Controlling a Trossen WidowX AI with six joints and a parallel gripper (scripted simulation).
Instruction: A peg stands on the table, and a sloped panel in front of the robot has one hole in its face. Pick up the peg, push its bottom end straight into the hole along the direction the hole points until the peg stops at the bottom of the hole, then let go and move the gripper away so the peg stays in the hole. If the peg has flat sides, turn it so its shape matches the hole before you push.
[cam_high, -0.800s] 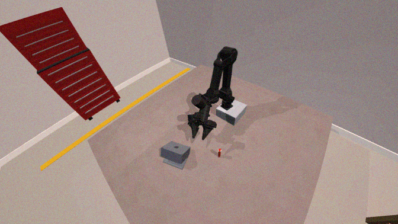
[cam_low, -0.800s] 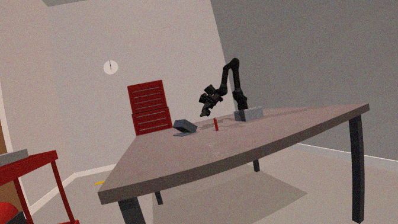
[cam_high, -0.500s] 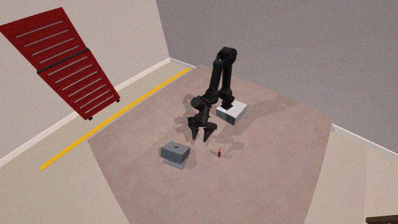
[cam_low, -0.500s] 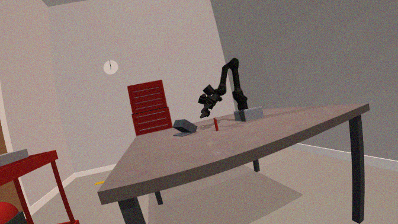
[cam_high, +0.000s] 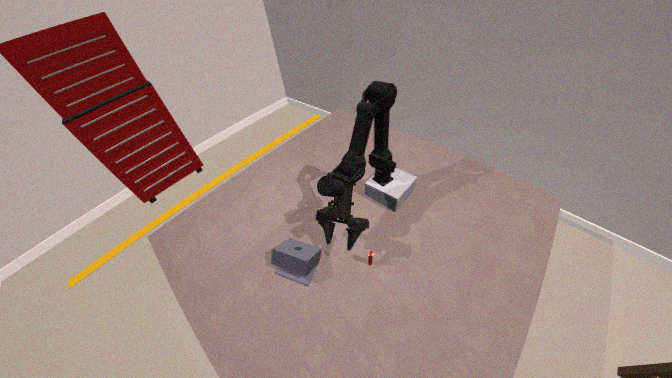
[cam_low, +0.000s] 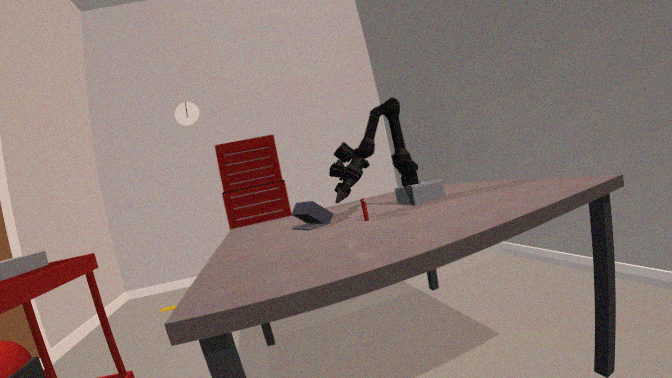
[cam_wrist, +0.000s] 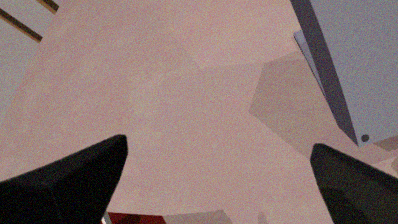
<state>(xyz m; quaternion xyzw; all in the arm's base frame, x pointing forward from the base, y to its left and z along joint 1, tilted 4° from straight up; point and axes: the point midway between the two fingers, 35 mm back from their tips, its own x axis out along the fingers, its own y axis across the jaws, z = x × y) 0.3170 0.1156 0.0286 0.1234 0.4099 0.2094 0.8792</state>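
My gripper tip is 7 cm past the red peg, 8 cm to the right of it and 4 cm above it. The rest, counted from my gripper tip: grey sloped panel: 12 cm ahead, 9 cm to the right, 5 cm below.
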